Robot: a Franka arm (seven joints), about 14 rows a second.
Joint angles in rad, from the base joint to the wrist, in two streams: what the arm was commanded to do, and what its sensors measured. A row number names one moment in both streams.
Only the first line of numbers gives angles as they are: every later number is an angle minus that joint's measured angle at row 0.
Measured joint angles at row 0: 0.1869 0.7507 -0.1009 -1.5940 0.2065 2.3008 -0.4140
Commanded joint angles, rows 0 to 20: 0.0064 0.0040 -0.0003 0.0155 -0.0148 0.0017 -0.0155; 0.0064 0.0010 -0.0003 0.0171 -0.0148 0.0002 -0.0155; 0.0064 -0.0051 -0.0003 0.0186 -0.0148 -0.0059 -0.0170; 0.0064 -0.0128 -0.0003 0.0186 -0.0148 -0.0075 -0.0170; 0.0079 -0.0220 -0.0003 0.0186 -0.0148 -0.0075 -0.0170; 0.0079 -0.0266 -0.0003 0.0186 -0.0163 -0.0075 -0.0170; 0.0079 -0.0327 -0.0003 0.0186 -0.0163 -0.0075 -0.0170; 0.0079 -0.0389 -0.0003 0.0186 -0.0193 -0.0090 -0.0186; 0.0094 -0.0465 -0.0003 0.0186 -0.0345 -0.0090 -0.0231; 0.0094 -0.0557 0.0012 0.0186 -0.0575 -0.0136 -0.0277; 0.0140 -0.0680 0.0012 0.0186 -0.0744 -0.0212 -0.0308; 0.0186 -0.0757 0.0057 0.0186 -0.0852 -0.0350 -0.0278; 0.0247 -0.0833 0.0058 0.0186 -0.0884 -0.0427 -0.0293; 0.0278 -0.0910 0.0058 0.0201 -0.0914 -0.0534 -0.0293; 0.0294 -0.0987 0.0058 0.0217 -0.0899 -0.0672 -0.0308; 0.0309 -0.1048 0.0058 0.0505 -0.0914 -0.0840 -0.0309; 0.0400 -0.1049 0.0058 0.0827 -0.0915 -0.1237 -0.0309; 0.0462 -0.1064 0.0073 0.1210 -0.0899 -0.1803 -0.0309; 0.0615 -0.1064 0.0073 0.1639 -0.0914 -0.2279 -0.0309; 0.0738 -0.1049 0.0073 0.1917 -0.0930 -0.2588 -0.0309; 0.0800 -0.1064 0.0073 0.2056 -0.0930 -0.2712 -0.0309
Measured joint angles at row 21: 0.0616 -0.1050 0.0067 0.1548 -0.0767 -0.2161 -0.0246
